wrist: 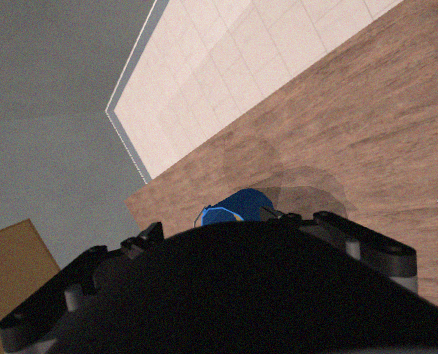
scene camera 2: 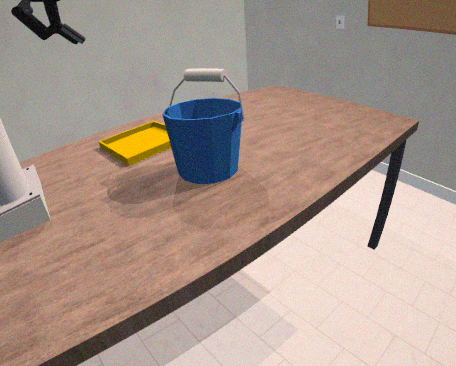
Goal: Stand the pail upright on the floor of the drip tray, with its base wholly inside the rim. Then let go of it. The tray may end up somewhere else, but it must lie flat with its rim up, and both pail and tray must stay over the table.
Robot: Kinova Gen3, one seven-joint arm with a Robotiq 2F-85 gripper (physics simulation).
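Pixels of known places: gripper, between the fingertips: [scene camera 2: 104,15]; arm's base, origin of its link: [scene camera 2: 13,194].
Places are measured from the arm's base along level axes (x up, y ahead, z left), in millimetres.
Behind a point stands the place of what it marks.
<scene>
The blue pail [scene camera 2: 207,145] {z -281, x 35, y 408 mm} [wrist: 251,199] {z -260, x 3, y 393 mm} stands upright on the table, beside the tray and apart from its floor. Its wire handle stands up over the opening, with a white grip [scene camera 2: 204,75] {z -220, x 178, y 472 mm} at the top. The yellow drip tray [scene camera 2: 137,144] {z 114, x -64, y 442 mm} lies flat with its rim up, behind and left of the pail in the scene view; the pail hides its right end. My gripper [wrist: 212,225] {z -326, x 325, y 195 mm} is open and empty, high above the table. In the scene view part of it shows at the upper left, well above the tray. In the wrist view the dark gripper body hides part of the pail.
The wooden table [scene camera 2: 320,135] {z -336, x -68, y 868 mm} [wrist: 360,125] {z -287, x -68, y 93 mm} has its front edge running diagonally in the scene view, with tiled floor beyond. The robot's base [scene camera 2: 25,212] {z -76, x -24, y 9 mm} is at the left. A wall with a brown board [scene camera 2: 415,15] [wrist: 25,260] stands beyond the table.
</scene>
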